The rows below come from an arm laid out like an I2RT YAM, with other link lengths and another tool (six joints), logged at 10 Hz.
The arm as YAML. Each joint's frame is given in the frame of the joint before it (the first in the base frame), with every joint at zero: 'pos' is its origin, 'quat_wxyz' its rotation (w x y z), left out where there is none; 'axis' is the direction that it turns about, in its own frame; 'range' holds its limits. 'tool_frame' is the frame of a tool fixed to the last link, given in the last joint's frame.
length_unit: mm
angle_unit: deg
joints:
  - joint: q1
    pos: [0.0, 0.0, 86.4]
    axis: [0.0, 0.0, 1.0]
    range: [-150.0, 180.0]
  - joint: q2
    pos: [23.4, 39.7, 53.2]
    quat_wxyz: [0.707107, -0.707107, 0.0, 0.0]
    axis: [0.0, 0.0, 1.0]
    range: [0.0, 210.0]
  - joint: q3
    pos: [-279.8, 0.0, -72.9]
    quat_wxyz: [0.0, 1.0, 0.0, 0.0]
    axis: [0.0, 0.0, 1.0]
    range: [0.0, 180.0]
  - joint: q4
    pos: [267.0, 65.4, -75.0]
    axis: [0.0, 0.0, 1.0]
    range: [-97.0, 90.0]
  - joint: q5
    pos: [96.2, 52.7, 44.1]
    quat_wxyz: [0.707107, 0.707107, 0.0, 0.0]
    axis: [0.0, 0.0, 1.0]
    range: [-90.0, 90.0]
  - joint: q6
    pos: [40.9, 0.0, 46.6]
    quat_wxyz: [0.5, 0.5, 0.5, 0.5]
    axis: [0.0, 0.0, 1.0]
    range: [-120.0, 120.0]
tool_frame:
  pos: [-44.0, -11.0, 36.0]
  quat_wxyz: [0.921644, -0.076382, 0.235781, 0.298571]
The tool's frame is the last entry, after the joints.
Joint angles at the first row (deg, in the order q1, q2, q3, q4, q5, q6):
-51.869, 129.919, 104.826, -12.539, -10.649, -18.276
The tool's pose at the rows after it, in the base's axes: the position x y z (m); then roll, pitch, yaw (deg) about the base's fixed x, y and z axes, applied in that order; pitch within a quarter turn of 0, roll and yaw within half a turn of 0:
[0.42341 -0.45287 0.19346 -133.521 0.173 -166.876]
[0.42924 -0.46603 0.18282 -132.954 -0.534 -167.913]
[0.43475 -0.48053 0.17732 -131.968 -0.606 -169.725]
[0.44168 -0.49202 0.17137 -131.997 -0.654 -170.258]
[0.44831 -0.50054 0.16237 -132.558 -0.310 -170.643]
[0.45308 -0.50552 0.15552 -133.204 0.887 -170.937]
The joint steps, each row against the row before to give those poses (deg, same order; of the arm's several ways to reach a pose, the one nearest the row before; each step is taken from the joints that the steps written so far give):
-0.178, 3.544, 4.252, -0.775, 0.837, -0.439
-0.185, 3.555, 4.003, -0.266, 1.212, -0.181
-0.236, 3.327, 4.404, -0.151, 1.554, 0.547
-0.092, 3.879, 5.801, -1.942, 0.371, 0.241
0.002, 3.746, 5.074, -1.582, -0.025, 0.693
-0.001, 2.494, 2.936, -0.290, -0.582, 1.272

